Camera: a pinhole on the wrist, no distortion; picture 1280 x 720 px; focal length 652.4 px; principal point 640.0 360.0 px. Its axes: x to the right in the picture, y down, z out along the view. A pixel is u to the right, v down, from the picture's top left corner.
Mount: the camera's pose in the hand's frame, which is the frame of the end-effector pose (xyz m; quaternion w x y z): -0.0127 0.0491 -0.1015 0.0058 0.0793 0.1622 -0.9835
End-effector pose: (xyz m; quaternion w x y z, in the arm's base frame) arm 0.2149 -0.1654 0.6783 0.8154 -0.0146 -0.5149 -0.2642
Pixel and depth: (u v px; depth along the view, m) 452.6 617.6 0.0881
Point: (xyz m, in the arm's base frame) 0.2312 -0.1838 0.6629
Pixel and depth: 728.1 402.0 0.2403
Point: 0.0753 -0.1343 0.6521
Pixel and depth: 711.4 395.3 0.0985
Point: 0.2186 -0.1423 0.6430
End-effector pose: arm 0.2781 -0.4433 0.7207 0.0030 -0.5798 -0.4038 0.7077
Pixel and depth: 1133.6 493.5 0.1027
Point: 0.3313 -0.4770 0.8076
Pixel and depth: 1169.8 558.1 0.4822
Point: 0.1227 -0.6407 1.2412
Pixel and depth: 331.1 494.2 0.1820
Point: 0.1840 -0.4308 0.7098
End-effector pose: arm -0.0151 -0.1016 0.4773 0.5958 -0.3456 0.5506 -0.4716
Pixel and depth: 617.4 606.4 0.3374
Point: 0.1268 -0.1316 0.6878
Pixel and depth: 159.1 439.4 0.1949
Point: 0.0670 -0.2181 0.4943
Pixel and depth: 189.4 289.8 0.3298
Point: 0.2215 -0.2880 0.4881
